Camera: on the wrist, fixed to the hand. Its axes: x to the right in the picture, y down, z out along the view.
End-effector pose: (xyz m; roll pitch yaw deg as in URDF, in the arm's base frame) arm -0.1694 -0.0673 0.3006 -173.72 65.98 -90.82
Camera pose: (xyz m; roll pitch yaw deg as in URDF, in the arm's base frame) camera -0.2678 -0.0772 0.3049 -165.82 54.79 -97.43
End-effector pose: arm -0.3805 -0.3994 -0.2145 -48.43 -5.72 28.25
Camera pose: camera -0.3944 -0.3536 -0.3011 -34.64 3.77 21.51
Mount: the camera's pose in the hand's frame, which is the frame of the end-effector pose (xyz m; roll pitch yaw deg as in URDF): 0.0007 0.0963 -0.0227 13.94 11.34 2.64
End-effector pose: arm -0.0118 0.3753 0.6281 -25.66 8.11 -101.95
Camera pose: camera 0.0652 0.3673 0.5665 -12.63 19.45 -104.65
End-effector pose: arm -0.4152 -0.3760 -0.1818 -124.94 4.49 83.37
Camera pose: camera -0.3424 -0.3890 -0.2476 -111.69 0.08 72.59
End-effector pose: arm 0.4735 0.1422 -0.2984 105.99 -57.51 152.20
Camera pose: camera 0.5491 0.1077 -0.2447 100.91 -61.47 173.90
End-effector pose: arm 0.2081 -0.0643 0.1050 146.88 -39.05 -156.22
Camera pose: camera 0.2214 0.0161 0.1611 156.20 -49.83 -150.03
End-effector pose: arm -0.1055 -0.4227 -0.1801 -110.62 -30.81 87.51
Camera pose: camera -0.0485 -0.3825 -0.2503 -89.87 -31.66 73.92
